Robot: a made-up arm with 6 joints.
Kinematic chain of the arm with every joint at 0, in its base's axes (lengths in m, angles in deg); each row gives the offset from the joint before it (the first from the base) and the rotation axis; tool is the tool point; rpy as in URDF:
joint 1: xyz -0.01 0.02 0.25 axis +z
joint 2: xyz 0.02 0 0.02 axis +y
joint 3: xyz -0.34 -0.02 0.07 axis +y
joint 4: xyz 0.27 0 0.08 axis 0.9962 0 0.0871
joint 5: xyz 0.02 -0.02 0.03 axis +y
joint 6: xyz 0.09 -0.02 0.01 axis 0.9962 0 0.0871
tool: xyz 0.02 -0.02 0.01 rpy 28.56 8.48 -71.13
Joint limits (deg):
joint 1: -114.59..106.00
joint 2: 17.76..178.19
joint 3: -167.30..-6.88
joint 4: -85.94..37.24
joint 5: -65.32..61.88
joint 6: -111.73..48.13
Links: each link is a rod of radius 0.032 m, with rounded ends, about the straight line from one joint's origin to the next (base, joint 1, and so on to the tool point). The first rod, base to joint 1, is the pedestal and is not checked.
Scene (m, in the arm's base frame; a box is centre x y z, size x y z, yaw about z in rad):
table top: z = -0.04
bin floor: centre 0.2 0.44 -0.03 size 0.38 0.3 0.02 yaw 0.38
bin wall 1: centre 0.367 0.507 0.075 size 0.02 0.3 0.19 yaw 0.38
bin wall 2: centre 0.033 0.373 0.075 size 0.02 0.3 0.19 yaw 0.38
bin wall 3: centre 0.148 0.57 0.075 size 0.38 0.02 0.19 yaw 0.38
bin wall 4: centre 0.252 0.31 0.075 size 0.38 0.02 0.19 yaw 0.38
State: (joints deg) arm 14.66 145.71 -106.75 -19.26 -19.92 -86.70
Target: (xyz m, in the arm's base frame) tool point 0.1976 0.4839 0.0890
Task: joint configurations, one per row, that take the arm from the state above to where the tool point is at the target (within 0.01 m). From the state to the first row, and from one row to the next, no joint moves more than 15 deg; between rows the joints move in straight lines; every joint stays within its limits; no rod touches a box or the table.
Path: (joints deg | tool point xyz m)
1: 25.03 137.67 -93.86 -21.66 -19.10 -87.69 | 0.6503 0.3078 0.3141
2: 35.40 129.63 -80.97 -24.06 -18.27 -88.69 | 0.5523 0.4011 0.3188
3: 45.77 121.59 -68.09 -26.46 -17.45 -89.68 | 0.4376 0.4630 0.3205
4: 56.13 113.55 -55.20 -28.86 -16.62 -90.68 | 0.3160 0.4905 0.3187
5: 66.50 105.51 -42.31 -31.26 -15.80 -91.67 | 0.1976 0.4839 0.3132
6: 66.60 120.06 -45.38 -30.89 -15.50 -91.37 | 0.2027 0.4957 0.2028
7: 66.70 134.60 -48.44 -30.53 -15.20 -91.06 | 0.1976 0.4839 0.0890

